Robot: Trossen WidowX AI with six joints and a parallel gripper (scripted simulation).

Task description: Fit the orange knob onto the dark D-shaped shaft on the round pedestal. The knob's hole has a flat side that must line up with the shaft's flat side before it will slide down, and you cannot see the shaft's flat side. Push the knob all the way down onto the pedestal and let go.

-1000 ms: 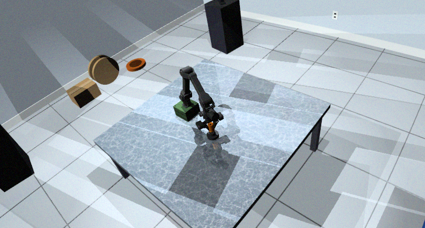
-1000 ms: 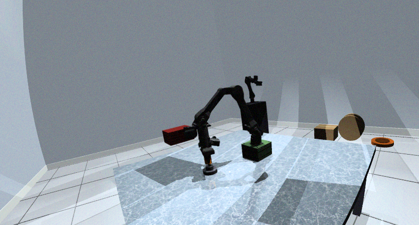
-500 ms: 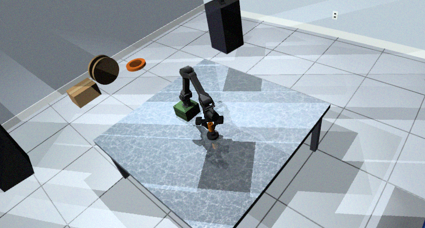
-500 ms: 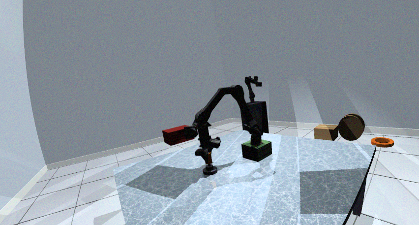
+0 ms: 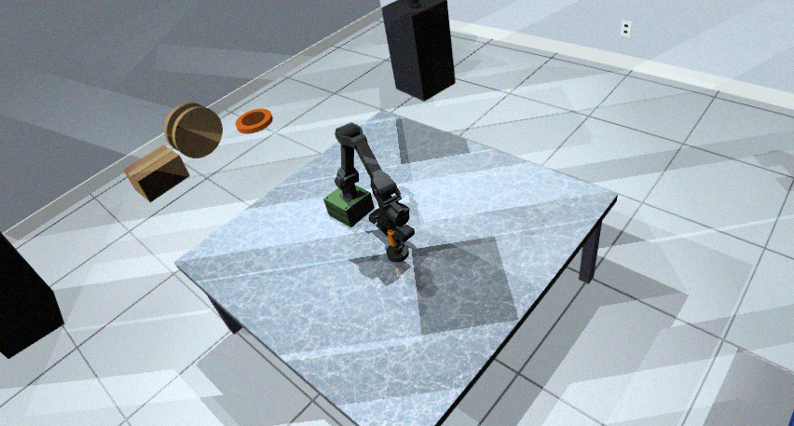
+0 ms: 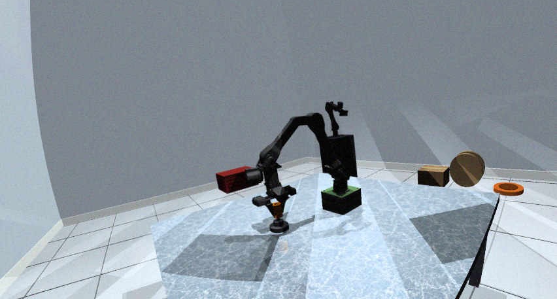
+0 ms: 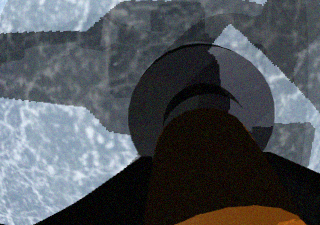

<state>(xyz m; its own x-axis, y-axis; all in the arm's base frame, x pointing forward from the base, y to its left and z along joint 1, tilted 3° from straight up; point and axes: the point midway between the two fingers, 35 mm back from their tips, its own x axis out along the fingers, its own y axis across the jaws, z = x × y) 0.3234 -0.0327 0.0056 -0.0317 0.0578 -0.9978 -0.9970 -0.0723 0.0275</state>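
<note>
The orange knob is 2 cm above my gripper tip. Round my gripper tip: round dark pedestal (4 cm below).
</note>
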